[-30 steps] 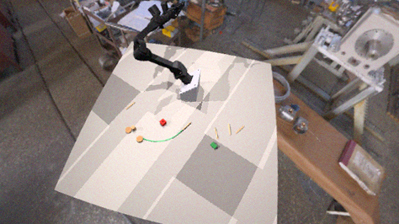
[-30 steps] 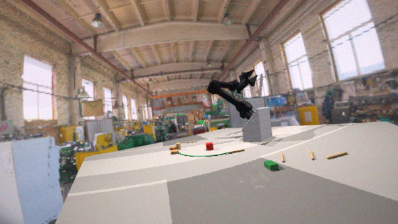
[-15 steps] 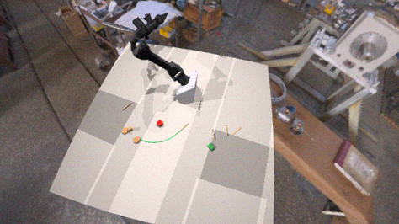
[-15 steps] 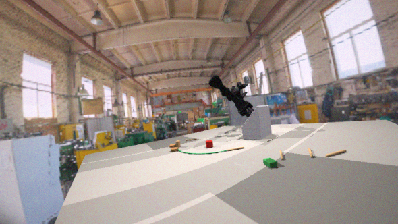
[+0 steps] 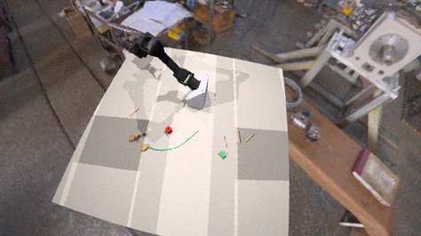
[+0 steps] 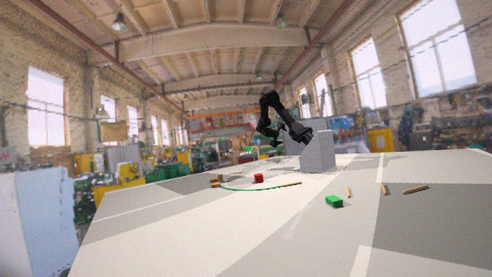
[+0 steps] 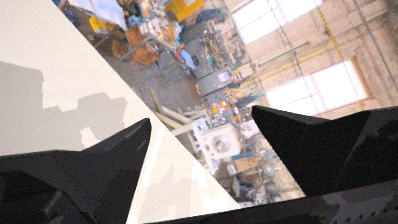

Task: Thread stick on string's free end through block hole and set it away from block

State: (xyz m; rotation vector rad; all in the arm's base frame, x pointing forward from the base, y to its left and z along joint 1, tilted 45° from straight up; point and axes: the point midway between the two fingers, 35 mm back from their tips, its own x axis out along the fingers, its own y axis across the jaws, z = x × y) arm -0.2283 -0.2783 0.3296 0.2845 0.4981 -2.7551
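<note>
My gripper tip is 550 mm short of the small red block, 350 mm to the right of it and 150 mm above it. Round my gripper tip: wooden peg 650 mm ahead, 190 mm to the left, 150 mm below; small green block 600 mm ahead, 700 mm to the left, 160 mm below.
</note>
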